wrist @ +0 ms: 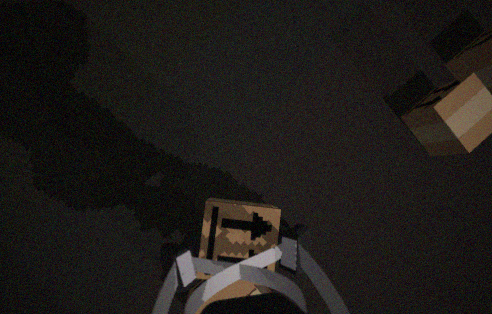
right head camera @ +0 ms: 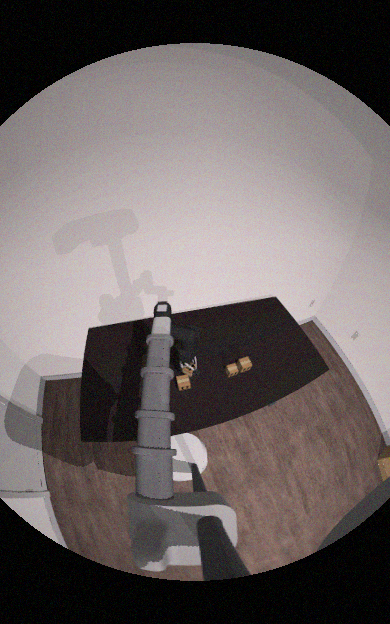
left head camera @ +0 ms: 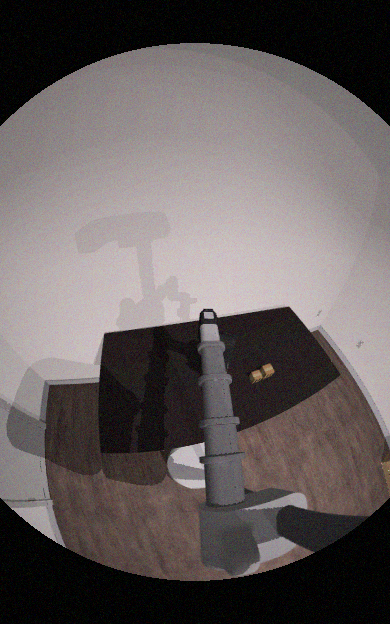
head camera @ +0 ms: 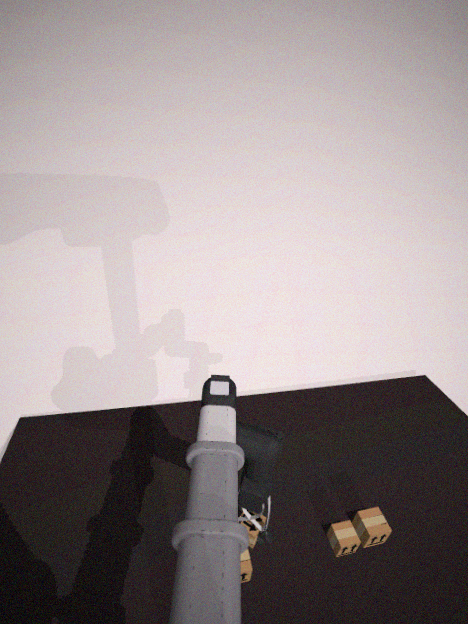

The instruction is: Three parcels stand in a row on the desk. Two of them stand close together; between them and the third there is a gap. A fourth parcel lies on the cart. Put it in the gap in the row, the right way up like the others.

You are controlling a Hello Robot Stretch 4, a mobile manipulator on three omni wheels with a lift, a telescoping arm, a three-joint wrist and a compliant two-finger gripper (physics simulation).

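Seen in the pictures: gripper, fingertip midpoint: [wrist: 235, 241] [right head camera: 188, 371]; robot's base at its link origin: [right head camera: 180, 454] [left head camera: 194, 462].
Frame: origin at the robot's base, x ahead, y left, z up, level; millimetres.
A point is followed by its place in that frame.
Note:
My gripper [head camera: 255, 524] [right head camera: 189, 366] {x 459, y -83, z 736 mm} [wrist: 235, 241] {x 459, y -83, z 736 mm} is shut on a brown parcel [head camera: 251, 538] {x 435, y -88, z 772 mm} [right head camera: 187, 372] {x 444, y -80, z 761 mm} [wrist: 240, 230] {x 474, y -92, z 783 mm}. Its arrow face is turned up to the wrist camera, so it lies on its side; whether it touches the desk I cannot tell. The lone standing parcel [head camera: 245, 563] {x 396, y -76, z 750 mm} [right head camera: 184, 383] {x 389, y -64, z 750 mm} is right beside it on the near side, partly behind the arm in the head view. The close pair, left parcel [head camera: 344, 538] {x 454, y -305, z 743 mm} [left head camera: 256, 376] {x 451, y -307, z 743 mm} [right head camera: 231, 370] {x 449, y -305, z 743 mm} [wrist: 467, 112] {x 467, y -308, z 742 mm} and right parcel [head camera: 372, 526] {x 477, y -377, z 751 mm} [left head camera: 268, 370] {x 476, y -384, z 752 mm} [right head camera: 244, 364] {x 474, y -379, z 751 mm}, stands upright to the right, across the gap.
The dark desk [head camera: 327, 443] {x 751, y -348, z 693 mm} [left head camera: 130, 390] {x 398, y 353, z 692 mm} [right head camera: 260, 325] {x 787, y -592, z 692 mm} stands against a pale wall. The telescoping arm [head camera: 211, 569] {x 233, y -4, z 1157 mm} [left head camera: 220, 445] {x 108, y 5, z 1161 mm} [right head camera: 154, 430] {x 126, y -7, z 1160 mm} reaches over it. A white round object [left head camera: 186, 470] {x -51, y 66, z 187 mm} [right head camera: 195, 452] {x 28, y -117, z 187 mm} is at the desk's front edge. A yellowish object [right head camera: 384, 468] shows at the far right.

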